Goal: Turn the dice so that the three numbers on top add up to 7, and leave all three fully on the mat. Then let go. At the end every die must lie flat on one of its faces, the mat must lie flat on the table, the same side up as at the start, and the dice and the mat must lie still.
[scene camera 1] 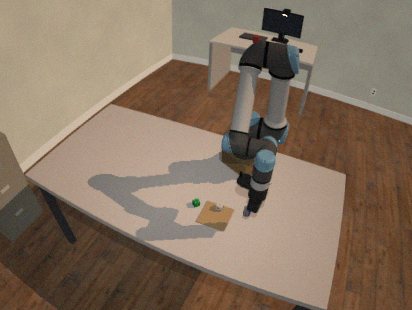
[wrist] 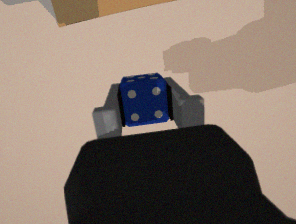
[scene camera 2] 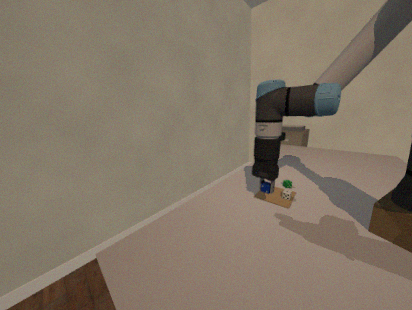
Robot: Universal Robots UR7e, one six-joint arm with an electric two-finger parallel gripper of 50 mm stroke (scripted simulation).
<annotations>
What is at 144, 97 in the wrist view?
A blue die.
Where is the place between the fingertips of my gripper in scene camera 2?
266, 190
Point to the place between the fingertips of my gripper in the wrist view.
142, 94
</annotations>
